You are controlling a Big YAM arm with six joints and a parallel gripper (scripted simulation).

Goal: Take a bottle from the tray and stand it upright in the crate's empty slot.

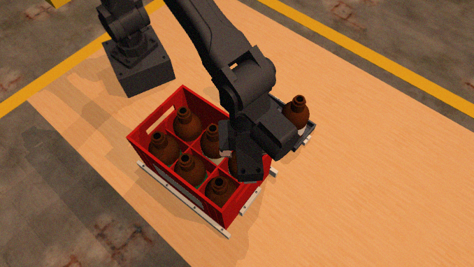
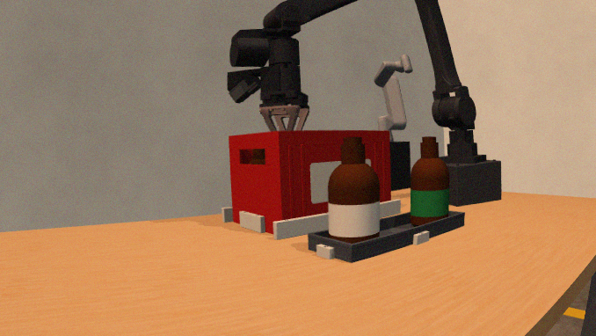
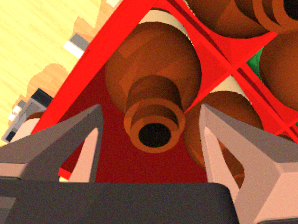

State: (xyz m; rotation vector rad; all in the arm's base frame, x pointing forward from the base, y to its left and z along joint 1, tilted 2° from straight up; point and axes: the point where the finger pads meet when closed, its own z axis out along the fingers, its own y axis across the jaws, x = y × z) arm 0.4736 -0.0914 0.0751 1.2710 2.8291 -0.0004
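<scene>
My hand is 9 cm past the red crate, 7 cm above it and 4 cm to the left of it. Also, from my hand: dark tray (20 cm to the left, 14 cm below, 7 cm behind).
</scene>
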